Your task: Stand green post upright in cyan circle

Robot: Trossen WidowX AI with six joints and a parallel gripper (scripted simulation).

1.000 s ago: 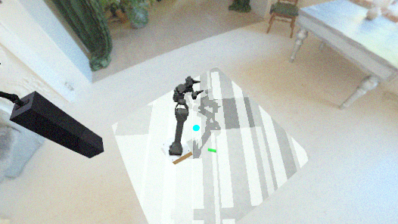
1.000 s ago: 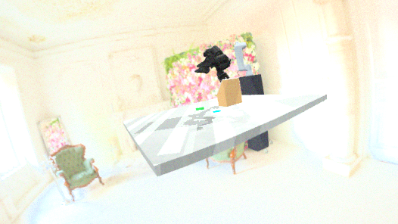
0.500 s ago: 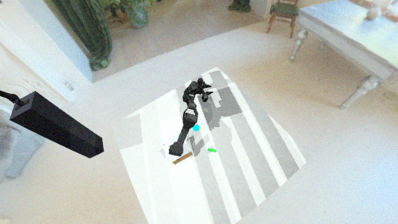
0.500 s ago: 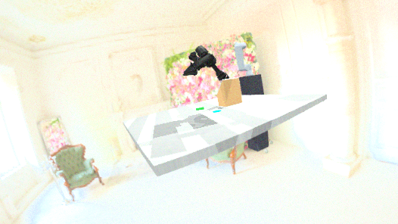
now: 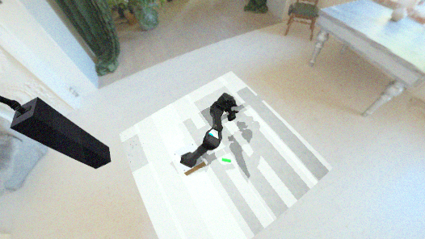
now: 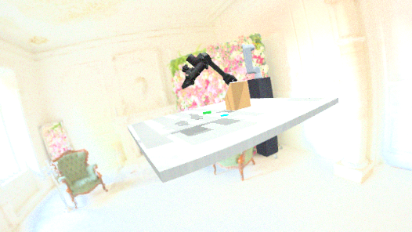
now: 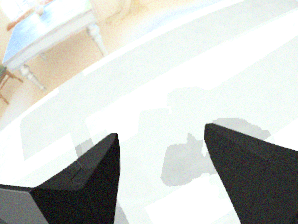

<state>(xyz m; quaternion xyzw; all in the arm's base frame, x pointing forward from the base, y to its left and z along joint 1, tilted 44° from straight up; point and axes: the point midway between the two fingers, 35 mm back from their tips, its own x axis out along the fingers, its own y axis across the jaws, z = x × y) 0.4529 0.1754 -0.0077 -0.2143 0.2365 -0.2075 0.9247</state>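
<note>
The green post lies 230 mm behind my gripper tip, 230 mm to the right of it and 220 mm below it. From my gripper tip the other things lie so: cyan circle 250 mm behind, 20 mm to the left, 230 mm below.
</note>
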